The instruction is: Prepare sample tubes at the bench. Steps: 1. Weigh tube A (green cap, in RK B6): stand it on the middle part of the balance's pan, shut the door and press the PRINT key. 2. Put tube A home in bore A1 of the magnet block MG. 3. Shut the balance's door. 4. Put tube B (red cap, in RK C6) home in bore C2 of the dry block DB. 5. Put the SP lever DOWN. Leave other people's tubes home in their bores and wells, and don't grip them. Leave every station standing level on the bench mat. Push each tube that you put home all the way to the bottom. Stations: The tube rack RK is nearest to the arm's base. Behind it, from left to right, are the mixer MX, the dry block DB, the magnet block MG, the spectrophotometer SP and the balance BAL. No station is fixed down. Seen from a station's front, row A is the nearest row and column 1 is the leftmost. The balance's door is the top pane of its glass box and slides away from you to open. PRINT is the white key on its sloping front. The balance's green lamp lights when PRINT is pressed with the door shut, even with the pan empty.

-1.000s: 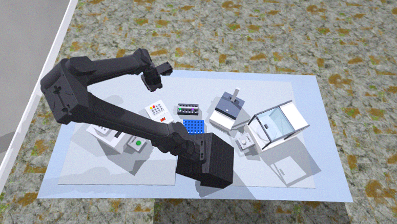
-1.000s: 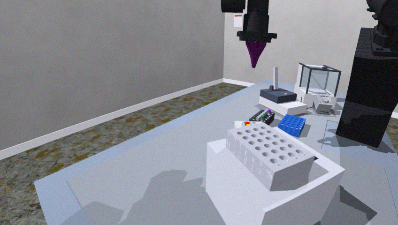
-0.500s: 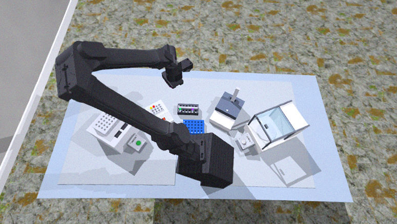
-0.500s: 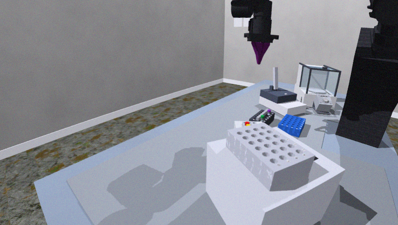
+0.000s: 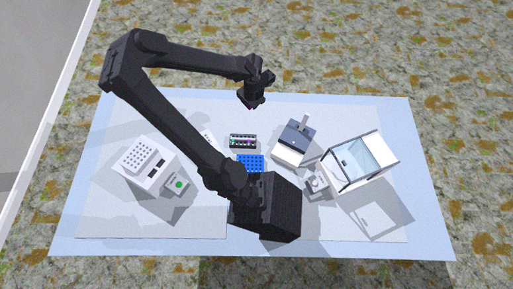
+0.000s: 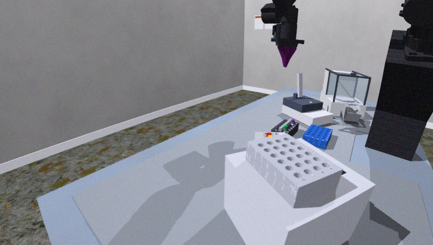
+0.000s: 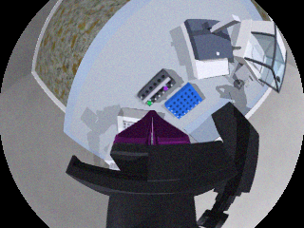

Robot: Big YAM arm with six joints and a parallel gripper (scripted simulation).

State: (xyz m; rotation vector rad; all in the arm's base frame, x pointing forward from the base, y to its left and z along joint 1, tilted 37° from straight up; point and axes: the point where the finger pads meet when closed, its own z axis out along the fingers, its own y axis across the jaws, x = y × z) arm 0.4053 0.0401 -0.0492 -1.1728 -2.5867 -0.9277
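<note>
The SP lever is 10 mm ahead of my hand, 250 mm to the right of it and 110 mm below it. Also, from my hand: blue rack RK: 150 mm behind, 10 mm to the right, 240 mm below; magnet block: 40 mm behind, 30 mm to the left, 230 mm below; dry block: 90 mm behind, 200 mm to the left, 220 mm below.
</note>
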